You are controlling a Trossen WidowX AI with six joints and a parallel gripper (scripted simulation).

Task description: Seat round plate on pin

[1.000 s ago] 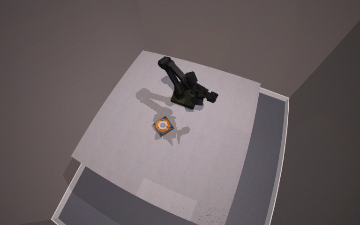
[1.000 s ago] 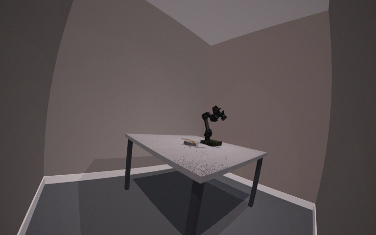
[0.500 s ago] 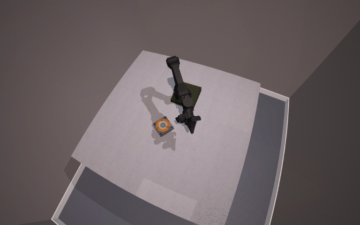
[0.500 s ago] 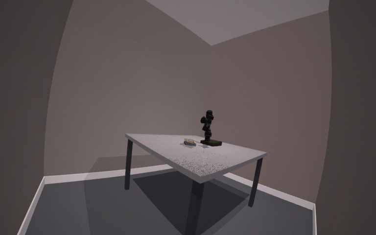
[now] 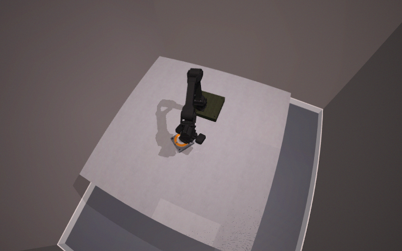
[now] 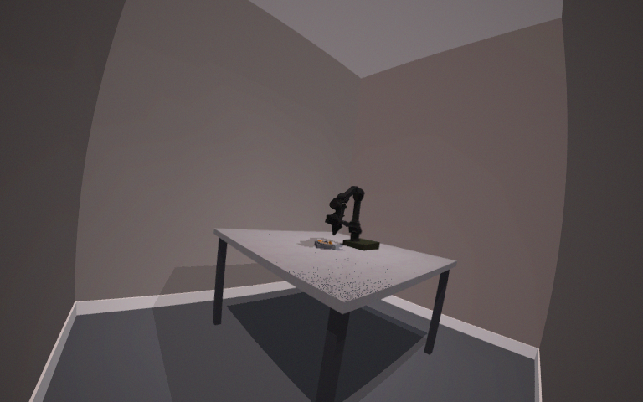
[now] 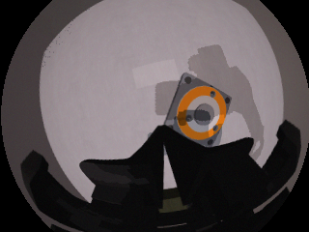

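The round plate is 1 cm behind my gripper tip, 6 cm to the right of it and 6 cm below it.
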